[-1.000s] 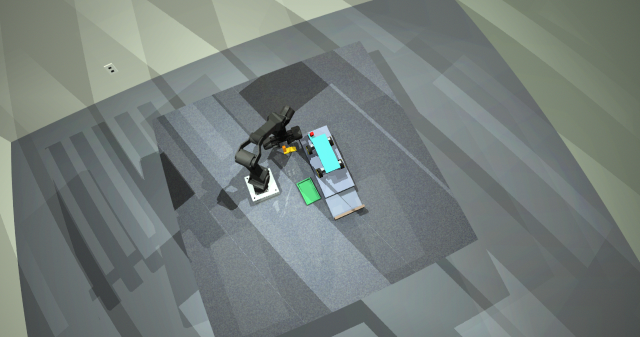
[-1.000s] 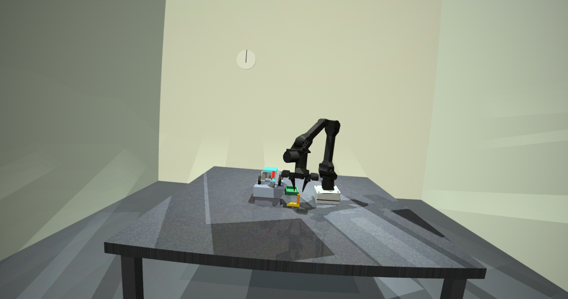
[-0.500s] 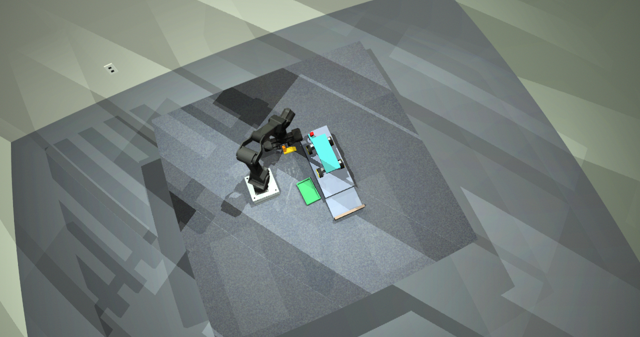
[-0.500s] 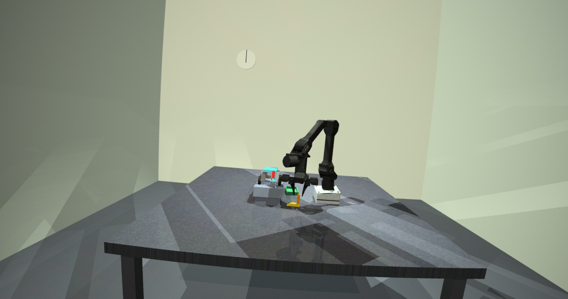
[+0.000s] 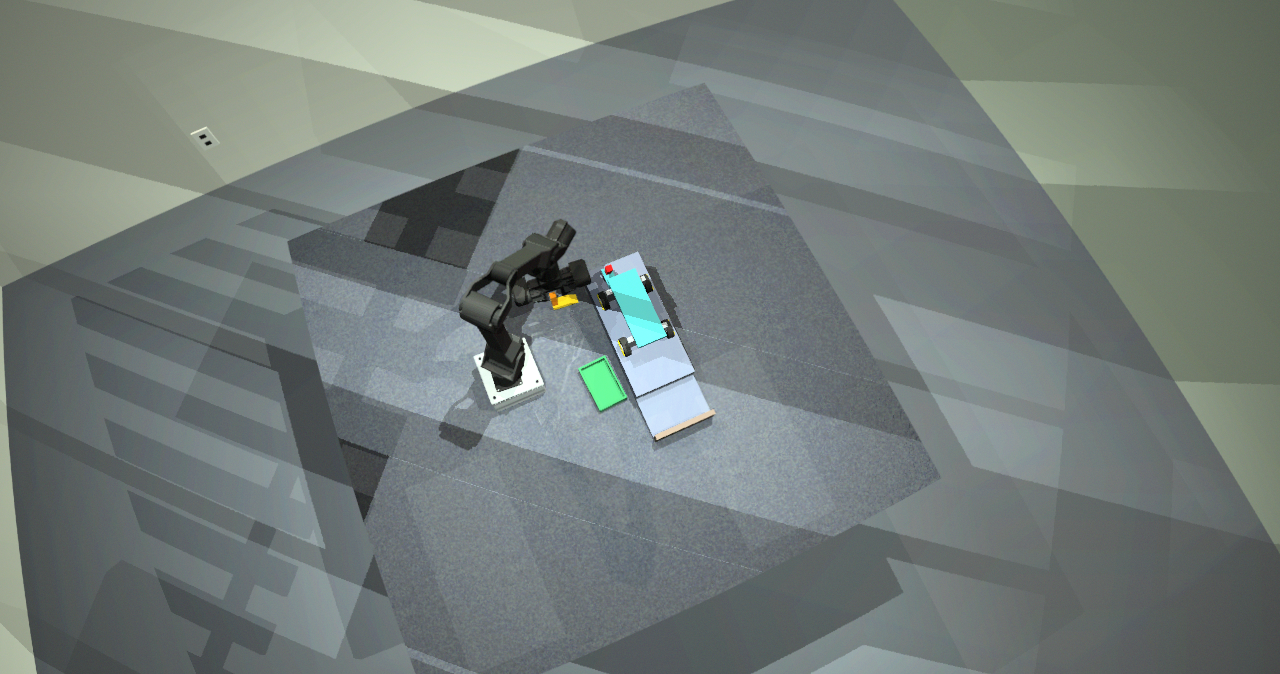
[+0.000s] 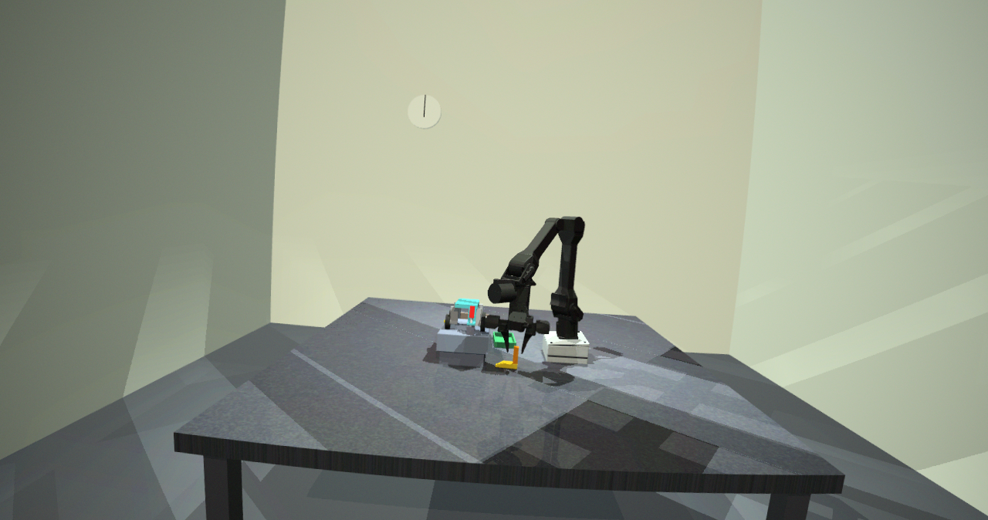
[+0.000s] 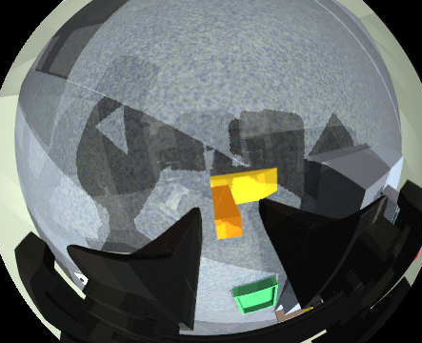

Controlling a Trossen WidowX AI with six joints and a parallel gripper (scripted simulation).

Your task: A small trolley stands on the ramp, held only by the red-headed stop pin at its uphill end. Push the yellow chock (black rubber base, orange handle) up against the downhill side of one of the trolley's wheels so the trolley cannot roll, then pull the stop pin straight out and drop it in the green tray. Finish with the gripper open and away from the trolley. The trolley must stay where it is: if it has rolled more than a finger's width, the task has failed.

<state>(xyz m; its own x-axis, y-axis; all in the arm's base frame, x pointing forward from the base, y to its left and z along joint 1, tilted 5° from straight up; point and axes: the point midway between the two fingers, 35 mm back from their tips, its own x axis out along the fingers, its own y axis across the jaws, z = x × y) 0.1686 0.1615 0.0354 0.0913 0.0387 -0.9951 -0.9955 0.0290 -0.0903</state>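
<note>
Now: the yellow chock 30 mm below my gripper tip and 20 mm ahead of it. The rest, counted from my gripper tip: cyan-topped trolley 160 mm ahead, 140 mm to the right, 60 mm above; grey ramp 160 mm ahead, 140 mm to the right; red-headed stop pin 140 mm ahead, 80 mm above, 20 mm to the right.
</note>
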